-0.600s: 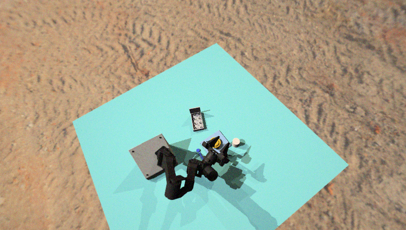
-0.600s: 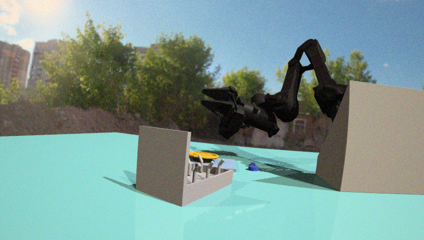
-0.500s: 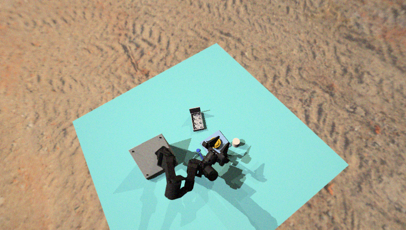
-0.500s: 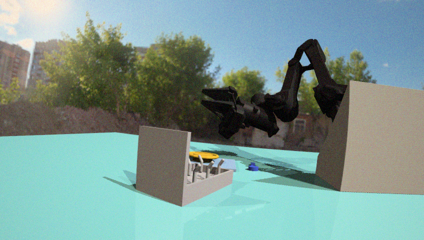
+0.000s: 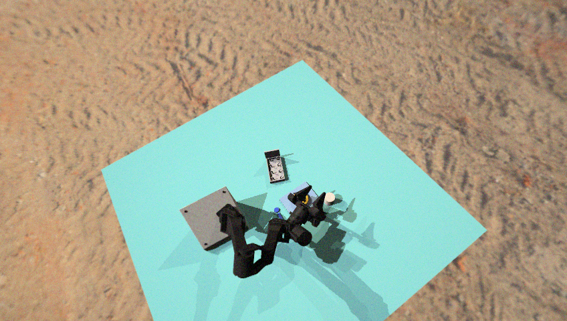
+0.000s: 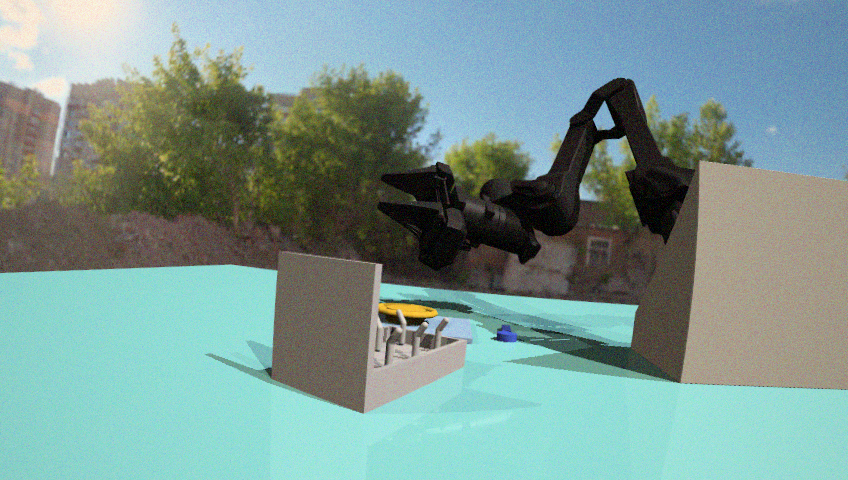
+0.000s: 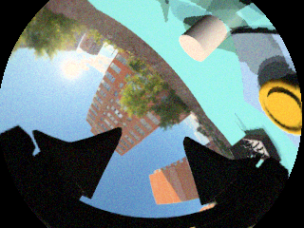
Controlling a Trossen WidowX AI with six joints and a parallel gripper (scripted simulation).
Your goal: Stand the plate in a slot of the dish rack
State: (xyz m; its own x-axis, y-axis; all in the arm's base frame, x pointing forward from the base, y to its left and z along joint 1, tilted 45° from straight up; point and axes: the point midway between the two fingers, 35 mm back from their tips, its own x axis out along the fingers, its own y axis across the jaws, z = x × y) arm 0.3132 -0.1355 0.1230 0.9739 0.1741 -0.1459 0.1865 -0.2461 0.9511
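The yellow plate is 140 mm below my gripper tip, 60 mm to the left of it and 50 mm behind it. Round my gripper tip: cup (140 mm below, 50 mm ahead, 30 mm to the right); then pale blue mat (160 mm below, 50 mm to the left, 50 mm behind); then blue spoon (170 mm behind, 160 mm below, 70 mm to the left).
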